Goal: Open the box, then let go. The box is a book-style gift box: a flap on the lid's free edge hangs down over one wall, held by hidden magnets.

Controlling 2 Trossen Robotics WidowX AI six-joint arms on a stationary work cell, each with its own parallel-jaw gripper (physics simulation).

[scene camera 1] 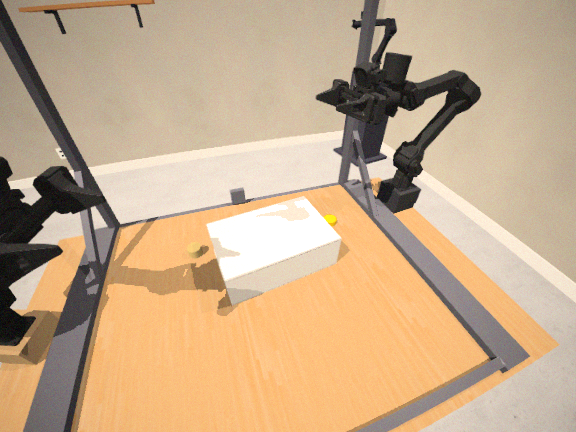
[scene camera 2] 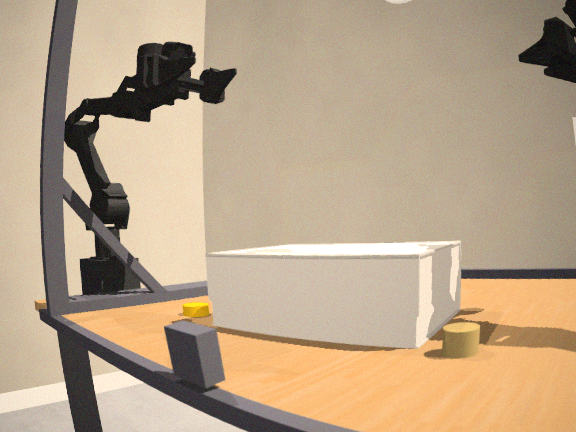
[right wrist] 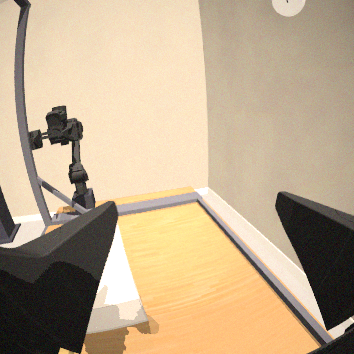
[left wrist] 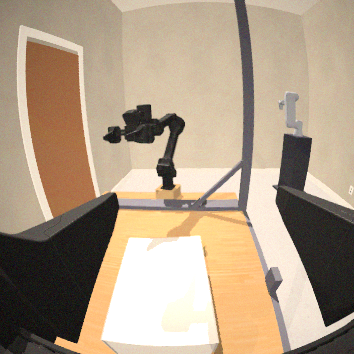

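Pixels of known places: left gripper, fingertip midpoint: [scene camera 1: 325,102] [scene camera 2: 216,65] [right wrist: 46,136] [left wrist: 199,197]; right gripper, fingertip midpoint: [scene camera 1: 84,220] [scene camera 2: 532,65] [right wrist: 199,205] [left wrist: 113,137]; left arm's base, link origin: [scene camera 1: 401,184] [scene camera 2: 108,258] [right wrist: 82,192]; right arm's base, link origin: [scene camera 1: 14,330] [left wrist: 167,186].
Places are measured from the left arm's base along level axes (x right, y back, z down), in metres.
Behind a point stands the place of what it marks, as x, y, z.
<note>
The white box [scene camera 1: 275,240] @(-0.099, -0.522, -0.024) [scene camera 2: 315,295] @(0.039, -0.547, 0.024) [left wrist: 155,295] @(-0.070, -0.477, -0.024) [right wrist: 117,275] @(-0.137, -0.597, -0.024) stands closed on the table, its lid lying flat on top. The flap cannot be told apart from the walls. My left gripper [scene camera 1: 330,102] @(0.000, -0.352, -0.315) [scene camera 2: 215,65] @(0.000, -0.352, -0.315) [left wrist: 199,197] @(0.000, -0.352, -0.315) is open and empty, high above the table and beyond the box's right end in scene camera 1. My right gripper [scene camera 1: 81,225] @(-0.219, -0.808, -0.289) [right wrist: 199,205] @(-0.219, -0.808, -0.289) is open and empty, raised off the box's left end in scene camera 1; part of it shows at the right edge in scene camera 2. Neither gripper touches the box.
A tan cylinder [scene camera 1: 194,250] @(0.022, -0.727, 0.053) [scene camera 2: 461,340] @(0.056, -0.733, 0.062) stands near one end of the box. A yellow disc [scene camera 1: 330,220] @(-0.007, -0.292, 0.065) [scene camera 2: 195,310] @(0.017, -0.305, 0.070) lies near the other end. A grey block [scene camera 1: 238,195] @(0.218, -0.544, 0.041) [scene camera 2: 195,355] @(0.242, -0.563, 0.045) [left wrist: 273,282] @(0.217, -0.523, 0.035) sits on the table's frame. Grey posts rise at the corners.
</note>
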